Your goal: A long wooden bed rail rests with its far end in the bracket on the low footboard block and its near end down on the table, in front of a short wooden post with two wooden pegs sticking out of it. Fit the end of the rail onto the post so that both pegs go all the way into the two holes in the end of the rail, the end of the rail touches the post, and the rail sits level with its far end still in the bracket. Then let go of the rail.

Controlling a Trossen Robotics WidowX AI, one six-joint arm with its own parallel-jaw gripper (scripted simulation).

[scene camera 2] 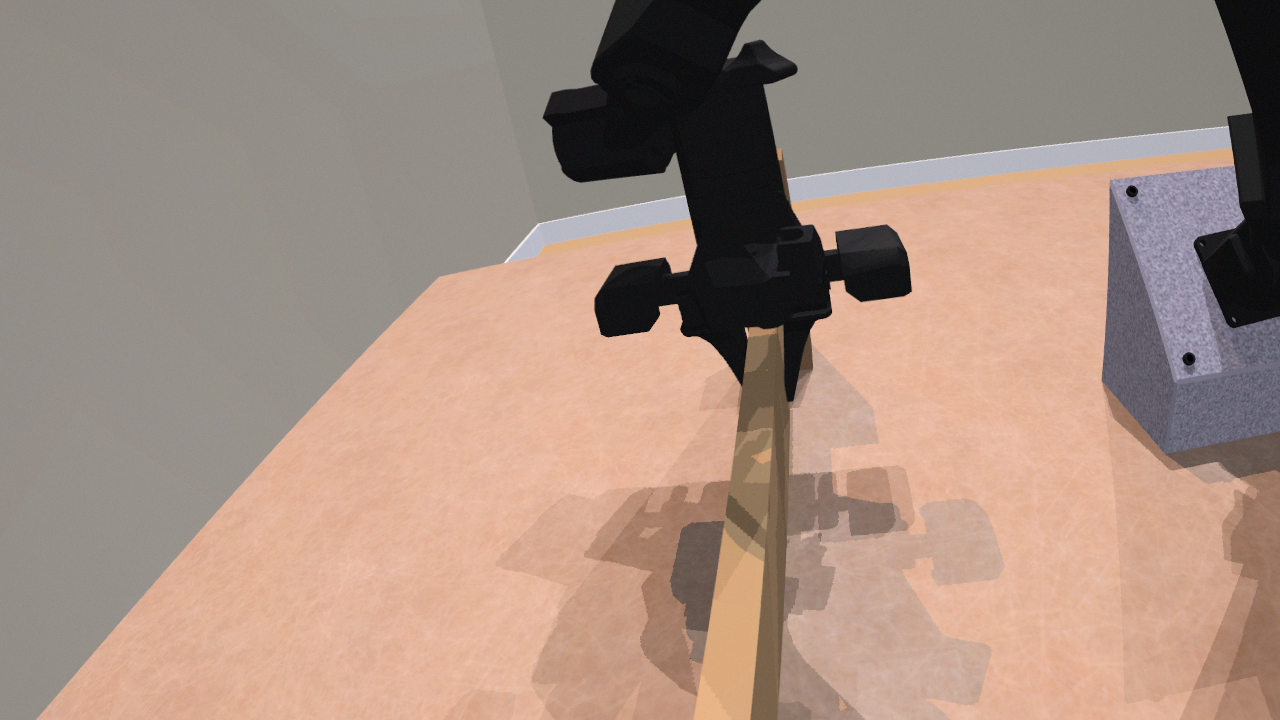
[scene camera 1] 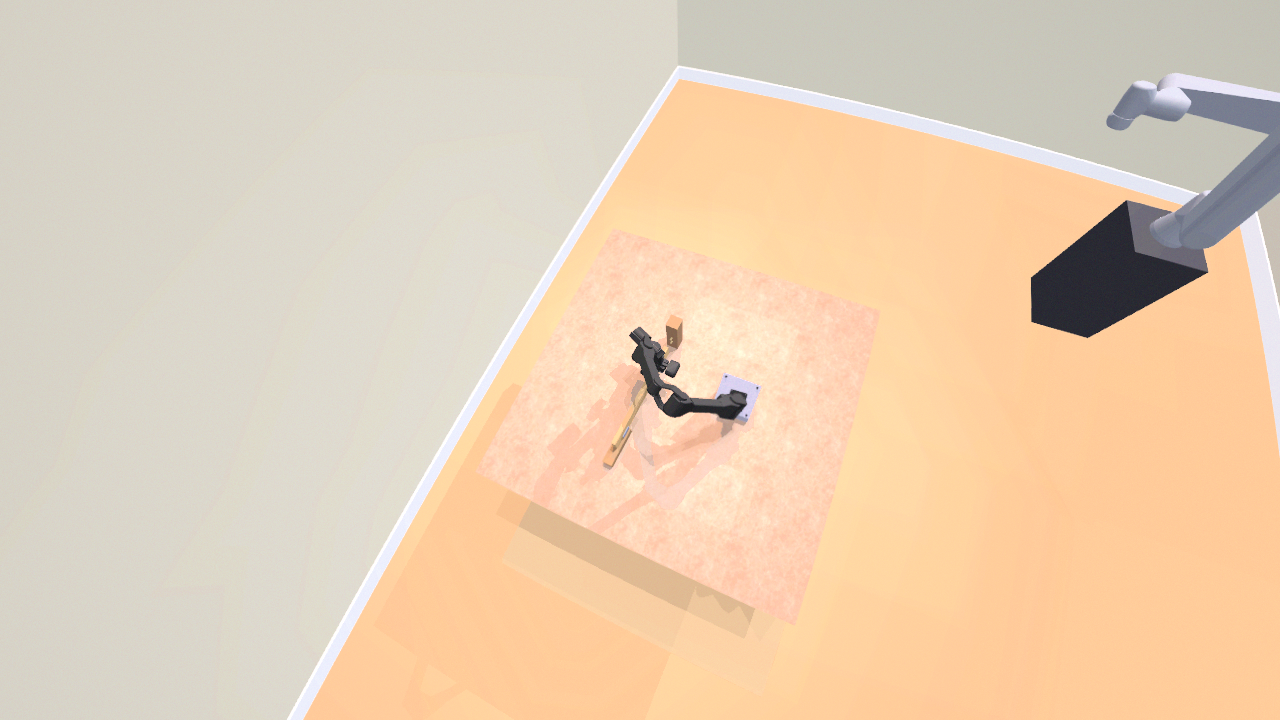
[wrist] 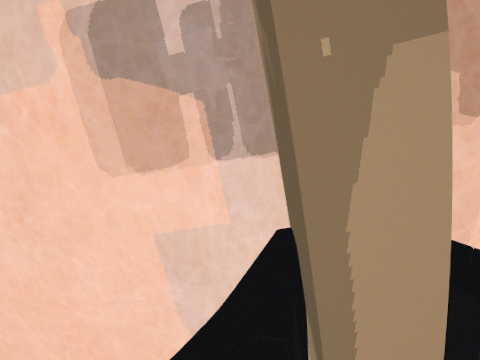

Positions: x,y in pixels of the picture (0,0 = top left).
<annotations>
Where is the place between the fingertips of the gripper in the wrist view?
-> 326,237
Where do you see a wooden post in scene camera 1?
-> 674,327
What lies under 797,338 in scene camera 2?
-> The gripper.
</annotations>
